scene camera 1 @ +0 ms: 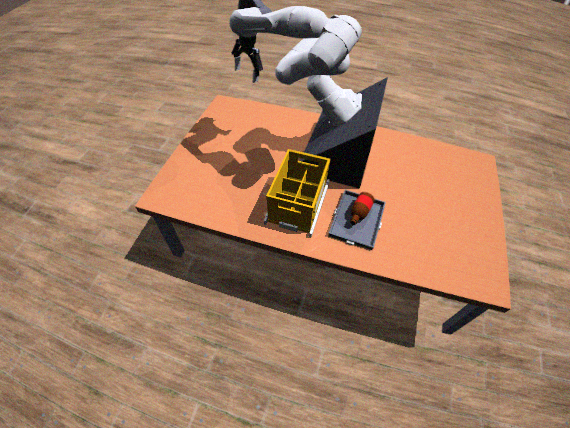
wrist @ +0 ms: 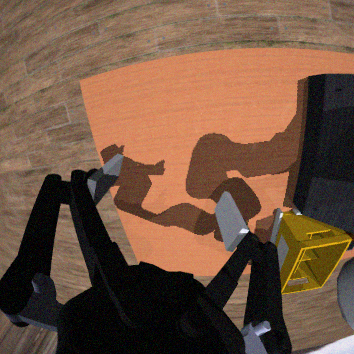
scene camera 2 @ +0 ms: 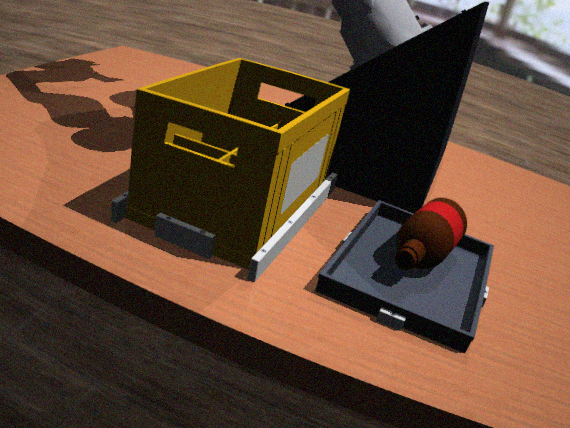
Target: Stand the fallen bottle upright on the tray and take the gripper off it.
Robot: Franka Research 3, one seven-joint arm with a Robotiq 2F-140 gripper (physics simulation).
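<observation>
The brown bottle with a red band [scene camera 1: 362, 207] [scene camera 2: 434, 234] lies on its side in the dark grey tray [scene camera 1: 346, 239] [scene camera 2: 400, 305]. Its neck points toward the front of the tray and its base is at the tray's back rim. My gripper [scene camera 1: 247, 74] [wrist: 171, 184] is open and empty. It hangs high above the far left part of the table, well away from the bottle, on the other side of the crate. The bottle and the tray do not show in the wrist view.
A yellow crate [scene camera 1: 291, 216] [scene camera 2: 200, 200] [wrist: 290, 250] with compartments stands left of the tray, between low grey and white rails. A tall black slanted panel [scene camera 1: 352, 155] [scene camera 2: 395, 135] rises behind the crate and tray, by the arm's base. The table's front edge [scene camera 1: 280, 250] runs before them.
</observation>
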